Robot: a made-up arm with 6 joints. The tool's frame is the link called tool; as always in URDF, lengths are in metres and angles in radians. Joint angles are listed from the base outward. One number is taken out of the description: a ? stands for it. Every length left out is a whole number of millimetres.
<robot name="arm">
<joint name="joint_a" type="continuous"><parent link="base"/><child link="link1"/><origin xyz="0.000 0.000 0.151"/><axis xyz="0 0 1"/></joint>
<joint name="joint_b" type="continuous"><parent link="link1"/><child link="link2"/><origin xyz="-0.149 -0.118 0.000" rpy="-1.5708 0.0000 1.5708"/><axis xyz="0 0 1"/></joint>
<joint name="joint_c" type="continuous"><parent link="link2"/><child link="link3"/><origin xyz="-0.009 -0.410 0.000" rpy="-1.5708 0.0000 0.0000"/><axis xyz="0 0 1"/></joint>
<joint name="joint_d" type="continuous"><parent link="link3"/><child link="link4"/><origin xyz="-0.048 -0.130 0.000" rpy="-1.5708 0.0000 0.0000"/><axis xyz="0 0 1"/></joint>
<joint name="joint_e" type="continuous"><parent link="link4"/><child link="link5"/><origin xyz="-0.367 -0.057 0.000" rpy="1.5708 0.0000 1.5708"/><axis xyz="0 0 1"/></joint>
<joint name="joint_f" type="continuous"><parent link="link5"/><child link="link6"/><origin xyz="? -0.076 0.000" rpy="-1.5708 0.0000 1.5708"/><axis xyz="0 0 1"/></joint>
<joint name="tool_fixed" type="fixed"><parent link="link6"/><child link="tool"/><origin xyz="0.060 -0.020 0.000" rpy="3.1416 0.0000 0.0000"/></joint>
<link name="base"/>
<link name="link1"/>
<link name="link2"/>
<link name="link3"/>
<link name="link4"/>
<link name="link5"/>
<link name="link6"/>
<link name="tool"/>
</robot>
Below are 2 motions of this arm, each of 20 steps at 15 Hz.
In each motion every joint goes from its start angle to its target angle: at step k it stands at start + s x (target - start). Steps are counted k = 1, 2, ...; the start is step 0. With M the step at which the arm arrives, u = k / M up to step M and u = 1 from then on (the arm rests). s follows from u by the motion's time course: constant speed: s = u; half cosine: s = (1 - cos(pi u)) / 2; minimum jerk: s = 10 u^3 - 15 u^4 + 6 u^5.
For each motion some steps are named. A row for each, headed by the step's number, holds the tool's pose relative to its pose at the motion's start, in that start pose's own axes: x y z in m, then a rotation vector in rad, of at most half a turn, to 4 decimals.
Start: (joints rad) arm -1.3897 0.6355 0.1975 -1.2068 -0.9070 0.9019
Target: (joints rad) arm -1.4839 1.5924 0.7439 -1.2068 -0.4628 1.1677
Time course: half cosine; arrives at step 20
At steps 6, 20:
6: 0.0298 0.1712 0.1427 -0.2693 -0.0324 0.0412
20: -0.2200 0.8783 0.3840 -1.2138 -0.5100 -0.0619

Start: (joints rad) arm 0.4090 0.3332 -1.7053 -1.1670 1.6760 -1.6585
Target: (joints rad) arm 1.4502 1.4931 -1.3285 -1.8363 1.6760 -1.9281
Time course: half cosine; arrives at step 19
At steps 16, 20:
16: 0.8257 0.2132 0.2045 -0.0819 0.8971 -1.2544
20: 0.8913 0.1895 0.1784 -0.0923 0.9264 -1.3661

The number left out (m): 0.271
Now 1 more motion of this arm.
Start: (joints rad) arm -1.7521 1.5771 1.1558 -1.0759 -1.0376 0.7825
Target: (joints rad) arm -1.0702 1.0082 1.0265 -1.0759 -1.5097 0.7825
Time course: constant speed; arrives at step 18
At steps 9, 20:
9: -0.2206 -0.1879 -0.3075 0.4141 0.0200 -0.3332
20: -0.5391 -0.1737 -0.6438 0.8312 -0.0594 -0.7294

